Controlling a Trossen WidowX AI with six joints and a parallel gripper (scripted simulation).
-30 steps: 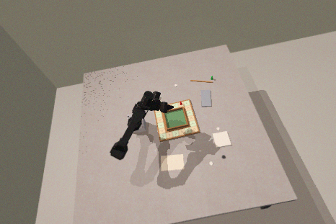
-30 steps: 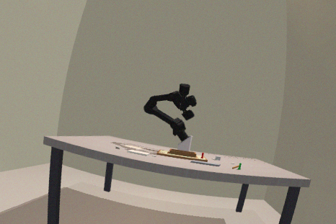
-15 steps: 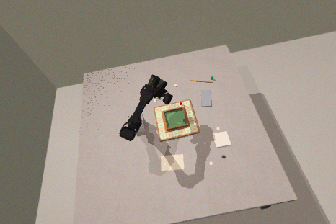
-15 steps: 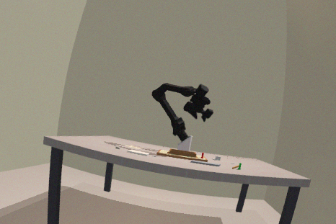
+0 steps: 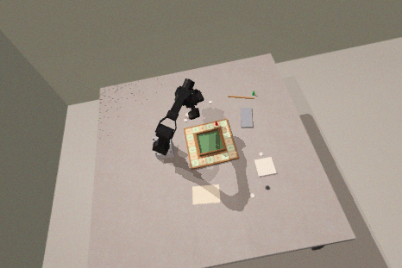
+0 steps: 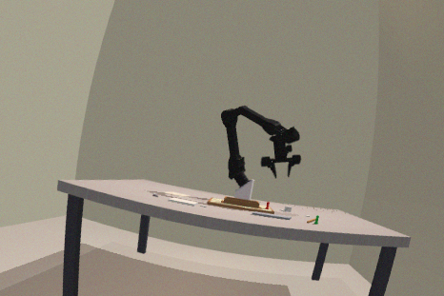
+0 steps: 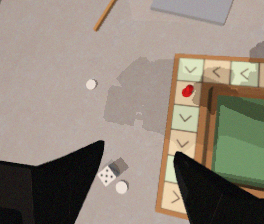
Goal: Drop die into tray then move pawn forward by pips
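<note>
Right now my gripper tip is 150 mm above the white die, 80 mm past it and 60 mm to the right of it. Round my gripper tip: grey card: 290 mm ahead, 160 mm below, 20 mm to the right; then red pawn: 140 mm below, 100 mm ahead, 40 mm to the right; then black disc: 490 mm to the right, 310 mm ahead, 160 mm below.
</note>
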